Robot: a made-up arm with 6 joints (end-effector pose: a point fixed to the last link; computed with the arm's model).
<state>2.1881 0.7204 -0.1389 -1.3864 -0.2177 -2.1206</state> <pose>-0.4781 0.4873 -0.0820 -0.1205 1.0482 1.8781</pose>
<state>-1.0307 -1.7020 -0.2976 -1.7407 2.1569 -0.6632</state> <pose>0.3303 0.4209 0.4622 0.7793 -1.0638 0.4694</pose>
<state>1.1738 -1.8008 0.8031 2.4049 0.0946 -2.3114</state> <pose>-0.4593 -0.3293 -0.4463 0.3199 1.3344 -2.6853</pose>
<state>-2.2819 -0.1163 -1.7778 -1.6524 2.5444 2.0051</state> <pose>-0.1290 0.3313 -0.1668 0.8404 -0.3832 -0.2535</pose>
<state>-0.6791 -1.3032 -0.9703 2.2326 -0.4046 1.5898</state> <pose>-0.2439 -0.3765 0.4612 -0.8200 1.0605 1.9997</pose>
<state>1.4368 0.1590 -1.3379 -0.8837 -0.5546 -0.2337</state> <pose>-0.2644 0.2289 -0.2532 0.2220 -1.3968 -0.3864</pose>
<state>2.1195 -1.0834 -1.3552 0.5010 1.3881 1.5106</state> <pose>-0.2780 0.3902 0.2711 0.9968 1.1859 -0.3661</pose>
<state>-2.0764 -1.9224 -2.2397 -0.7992 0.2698 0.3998</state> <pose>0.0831 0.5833 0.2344 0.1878 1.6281 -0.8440</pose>
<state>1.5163 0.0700 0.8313 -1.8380 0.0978 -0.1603</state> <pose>-0.2921 -0.0327 -0.2941 -1.8556 -0.9076 -1.7191</pose>
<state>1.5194 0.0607 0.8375 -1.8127 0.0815 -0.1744</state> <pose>-0.2887 -0.0284 -0.2925 -1.8582 -0.9207 -1.7396</pose>
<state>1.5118 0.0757 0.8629 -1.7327 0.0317 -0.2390</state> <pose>-0.2797 -0.0021 -0.2811 -1.8276 -0.9449 -1.8151</pose>
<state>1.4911 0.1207 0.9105 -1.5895 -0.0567 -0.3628</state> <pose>-0.2670 0.0490 -0.2510 -1.7620 -0.9754 -1.9549</pose>
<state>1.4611 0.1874 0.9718 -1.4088 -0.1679 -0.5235</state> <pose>-0.2570 0.1118 -0.1981 -1.6844 -0.9979 -2.1328</pose>
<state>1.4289 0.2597 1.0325 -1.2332 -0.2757 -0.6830</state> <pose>-0.2540 0.1670 -0.1319 -1.6225 -1.0034 -2.3041</pose>
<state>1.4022 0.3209 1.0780 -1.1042 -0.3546 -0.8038</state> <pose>-0.2562 0.2025 -0.0737 -1.5876 -0.9950 -2.4273</pose>
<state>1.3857 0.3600 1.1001 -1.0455 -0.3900 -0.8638</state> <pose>-0.2600 0.2173 -0.0415 -1.5727 -0.9804 -2.4823</pose>
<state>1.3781 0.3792 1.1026 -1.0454 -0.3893 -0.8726</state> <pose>-0.2637 0.2183 -0.0345 -1.5662 -0.9649 -2.4826</pose>
